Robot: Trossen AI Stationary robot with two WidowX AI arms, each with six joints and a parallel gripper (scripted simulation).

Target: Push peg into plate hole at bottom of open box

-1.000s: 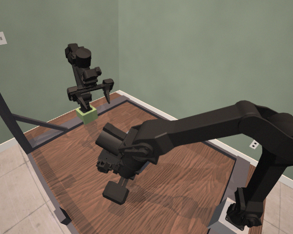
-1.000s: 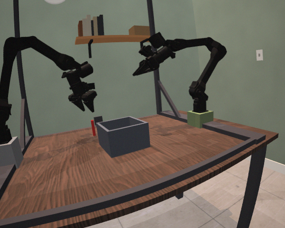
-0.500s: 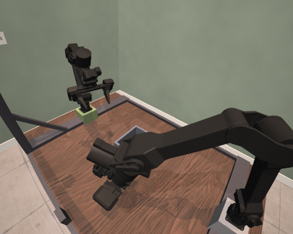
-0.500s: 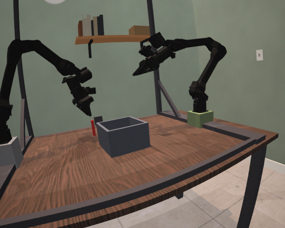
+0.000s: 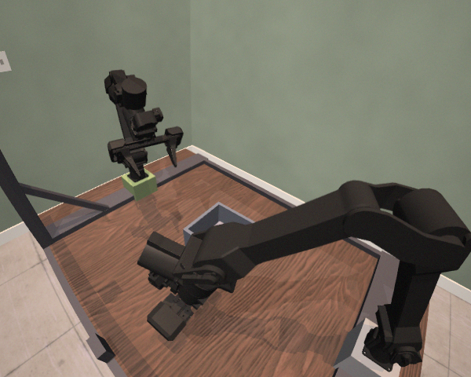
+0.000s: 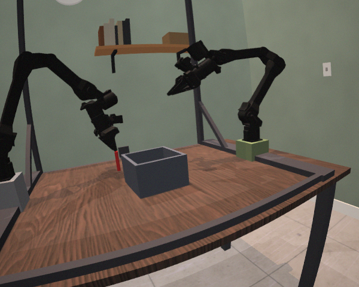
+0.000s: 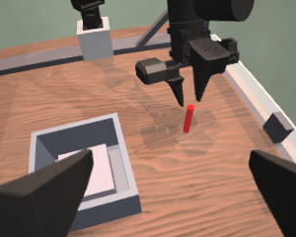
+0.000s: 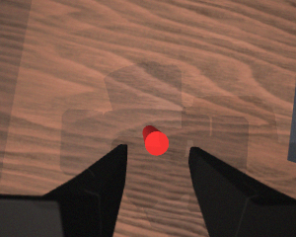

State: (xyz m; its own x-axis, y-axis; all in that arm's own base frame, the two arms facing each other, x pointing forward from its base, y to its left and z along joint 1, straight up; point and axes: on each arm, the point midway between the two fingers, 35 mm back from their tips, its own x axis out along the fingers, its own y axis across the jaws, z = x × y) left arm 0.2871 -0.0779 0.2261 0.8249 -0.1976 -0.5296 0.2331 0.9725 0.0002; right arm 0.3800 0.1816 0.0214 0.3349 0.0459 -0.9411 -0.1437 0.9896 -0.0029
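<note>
The red peg is 80 mm below my right hand and 20 mm to the left of it. The rest, counted from my right hand: light plate (220 mm ahead, 100 mm to the left, 70 mm below); box (220 mm ahead, 100 mm to the left, 90 mm below).
</note>
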